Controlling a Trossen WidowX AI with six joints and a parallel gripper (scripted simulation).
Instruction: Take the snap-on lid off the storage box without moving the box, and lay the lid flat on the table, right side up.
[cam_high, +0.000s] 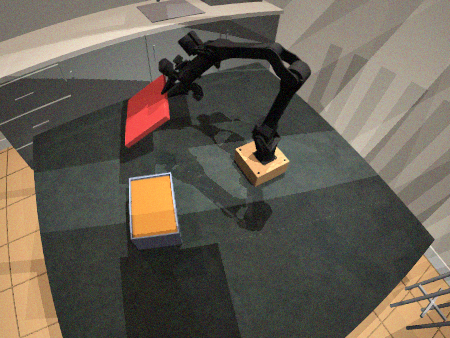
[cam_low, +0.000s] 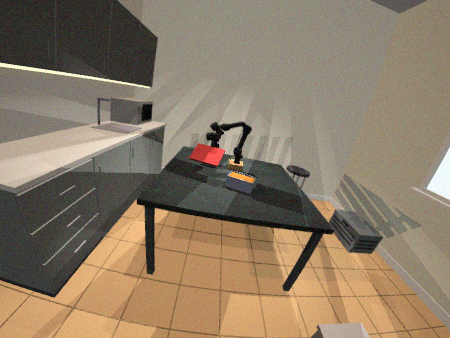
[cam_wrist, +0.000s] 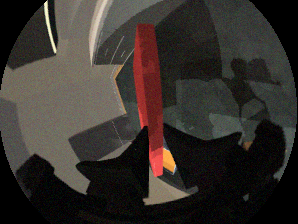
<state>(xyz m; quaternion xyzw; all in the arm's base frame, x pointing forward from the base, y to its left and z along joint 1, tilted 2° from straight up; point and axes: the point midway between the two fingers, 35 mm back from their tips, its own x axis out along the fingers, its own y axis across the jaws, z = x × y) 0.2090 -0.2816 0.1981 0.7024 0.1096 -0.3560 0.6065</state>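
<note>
The lid lies 7 cm ahead of my gripper tip, 2 cm to the right of it and 4 cm below it. From my gripper tip the other things lie so: storage box 19 cm ahead, 28 cm to the left, 18 cm below.
</note>
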